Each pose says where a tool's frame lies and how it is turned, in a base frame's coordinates. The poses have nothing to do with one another.
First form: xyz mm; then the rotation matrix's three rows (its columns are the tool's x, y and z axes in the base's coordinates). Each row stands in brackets.
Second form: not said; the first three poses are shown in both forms.
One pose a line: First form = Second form
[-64, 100, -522], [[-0.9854, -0.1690, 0.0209], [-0.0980, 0.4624, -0.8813], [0.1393, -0.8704, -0.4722]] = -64, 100, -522, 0.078, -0.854, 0.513, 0.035
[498, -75, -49], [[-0.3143, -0.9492, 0.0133], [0.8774, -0.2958, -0.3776], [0.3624, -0.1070, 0.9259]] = 498, -75, -49, 0.118, -0.152, 0.796, 0.574
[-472, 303, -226], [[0.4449, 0.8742, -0.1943], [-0.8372, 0.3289, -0.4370], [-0.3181, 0.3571, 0.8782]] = -472, 303, -226, 0.244, 0.038, -0.525, 0.814
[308, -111, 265], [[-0.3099, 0.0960, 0.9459], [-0.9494, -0.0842, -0.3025], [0.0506, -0.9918, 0.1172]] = 308, -111, 265, -0.405, 0.526, -0.615, 0.425
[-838, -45, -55], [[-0.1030, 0.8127, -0.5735], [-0.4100, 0.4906, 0.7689], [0.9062, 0.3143, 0.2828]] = -838, -45, -55, -0.176, -0.572, -0.473, 0.646
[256, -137, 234], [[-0.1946, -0.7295, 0.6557], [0.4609, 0.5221, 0.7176], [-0.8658, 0.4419, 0.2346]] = 256, -137, 234, -0.110, 0.609, 0.476, 0.625
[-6, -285, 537], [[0.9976, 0.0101, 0.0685], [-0.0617, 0.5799, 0.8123], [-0.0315, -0.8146, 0.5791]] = -6, -285, 537, -0.458, 0.028, -0.020, 0.888
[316, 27, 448], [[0.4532, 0.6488, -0.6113], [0.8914, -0.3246, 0.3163], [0.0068, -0.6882, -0.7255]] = 316, 27, 448, -0.791, -0.487, 0.191, 0.317
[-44, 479, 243], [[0.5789, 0.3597, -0.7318], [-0.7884, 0.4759, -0.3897], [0.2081, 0.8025, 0.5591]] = -44, 479, 243, 0.369, -0.291, -0.355, 0.808
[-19, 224, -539], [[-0.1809, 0.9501, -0.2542], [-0.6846, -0.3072, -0.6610], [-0.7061, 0.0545, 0.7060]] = -19, 224, -539, 0.324, 0.205, -0.741, 0.552
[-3, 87, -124], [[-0.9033, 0.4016, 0.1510], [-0.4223, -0.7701, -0.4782], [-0.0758, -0.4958, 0.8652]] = -3, 87, -124, -0.020, 0.259, -0.941, 0.219
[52, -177, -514], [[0.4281, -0.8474, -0.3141], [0.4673, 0.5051, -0.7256], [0.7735, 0.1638, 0.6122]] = 52, -177, -514, 0.279, -0.341, 0.412, 0.798
